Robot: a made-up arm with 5 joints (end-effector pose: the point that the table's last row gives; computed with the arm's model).
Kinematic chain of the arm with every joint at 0, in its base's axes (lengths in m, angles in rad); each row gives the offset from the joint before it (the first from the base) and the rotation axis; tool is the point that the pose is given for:
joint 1: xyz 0 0 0.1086 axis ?
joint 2: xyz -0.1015 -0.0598 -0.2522 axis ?
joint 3: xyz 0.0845 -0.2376 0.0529 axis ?
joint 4: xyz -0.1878 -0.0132 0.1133 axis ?
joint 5: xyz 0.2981 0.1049 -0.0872 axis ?
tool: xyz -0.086 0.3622 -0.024
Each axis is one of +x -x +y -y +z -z.
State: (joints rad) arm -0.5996 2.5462 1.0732 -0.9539 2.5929
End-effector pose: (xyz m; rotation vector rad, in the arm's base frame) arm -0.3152 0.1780 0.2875 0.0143 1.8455 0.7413
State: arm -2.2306 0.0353 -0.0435 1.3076 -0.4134
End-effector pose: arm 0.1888 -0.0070 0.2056 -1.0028 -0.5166 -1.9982
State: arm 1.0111 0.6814 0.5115 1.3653 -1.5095
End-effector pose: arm -0.2550 -0.1017 0.3112 0.4368 -0.3596 0.5103
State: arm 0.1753 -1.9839 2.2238 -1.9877 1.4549
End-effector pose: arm -0.3989 -0.2700 -0.7959 -1.7651 1.0313 -1.8400
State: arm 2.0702 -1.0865 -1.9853 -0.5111 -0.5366
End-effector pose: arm 0.5655 0.0315 0.1403 0.9405 -0.6023 -1.5258
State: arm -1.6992 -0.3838 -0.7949 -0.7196 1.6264
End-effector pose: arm 0.0358 0.4251 -0.2048 -0.0539 -0.7074 -0.9895
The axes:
joint 1: +z
joint 2: -y
joint 3: -z
joint 4: -y
joint 5: -y

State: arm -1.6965 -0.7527 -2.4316 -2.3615 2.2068
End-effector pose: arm -0.9988 0.0718 -0.2782 0.6191 -0.2219 0.7468
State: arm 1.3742 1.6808 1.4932 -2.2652 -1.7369
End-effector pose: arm -0.1256 -0.0780 0.3678 0.7657 -1.8252 -1.9364
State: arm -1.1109 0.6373 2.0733 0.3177 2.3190
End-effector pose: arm -0.5771 -0.4111 0.2086 2.3752 0.1339 1.0154
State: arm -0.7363 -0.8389 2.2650 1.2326 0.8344
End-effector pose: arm -0.1062 -0.7545 -0.2028 -2.4787 0.2553 -0.5994
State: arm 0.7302 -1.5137 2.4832 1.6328 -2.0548
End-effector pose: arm 0.6588 -0.1208 -0.6416 -1.3636 0.1805 -1.6985
